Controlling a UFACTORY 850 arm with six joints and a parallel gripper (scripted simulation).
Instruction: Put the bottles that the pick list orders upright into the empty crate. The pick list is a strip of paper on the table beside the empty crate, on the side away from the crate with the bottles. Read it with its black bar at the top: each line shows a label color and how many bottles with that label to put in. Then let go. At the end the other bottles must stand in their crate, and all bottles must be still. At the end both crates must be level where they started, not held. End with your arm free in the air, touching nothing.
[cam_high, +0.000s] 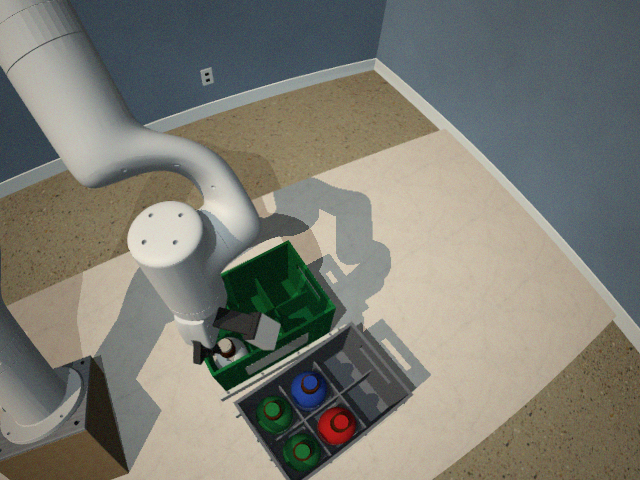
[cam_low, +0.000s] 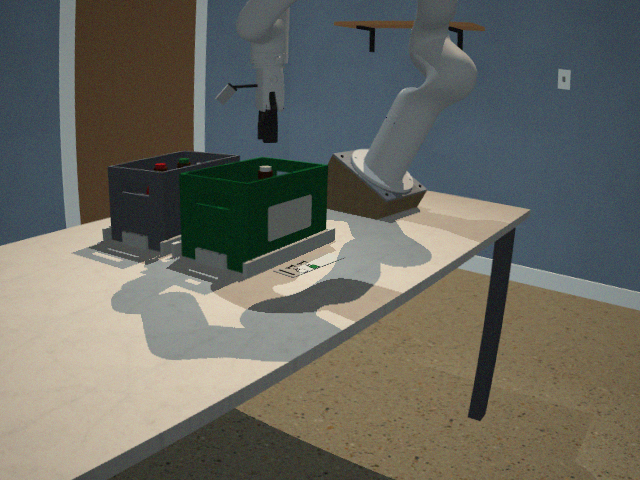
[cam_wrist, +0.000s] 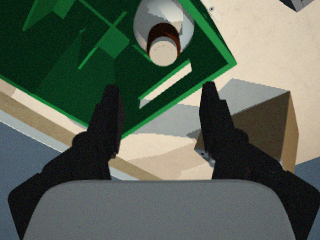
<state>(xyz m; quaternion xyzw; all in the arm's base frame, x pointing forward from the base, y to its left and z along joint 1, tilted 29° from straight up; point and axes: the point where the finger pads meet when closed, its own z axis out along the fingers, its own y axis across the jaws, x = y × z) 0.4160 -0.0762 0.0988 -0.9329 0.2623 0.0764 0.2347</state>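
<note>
Right now my hand is 40 mm short of the green bottle, 150 mm to the left of it and 150 mm above it. From my hand the other things lie so: green crate (80 mm ahead, 50 mm to the left, 160 mm below); whitish bottle (150 mm below); blue bottle (130 mm ahead, 130 mm to the right, 150 mm below).
</note>
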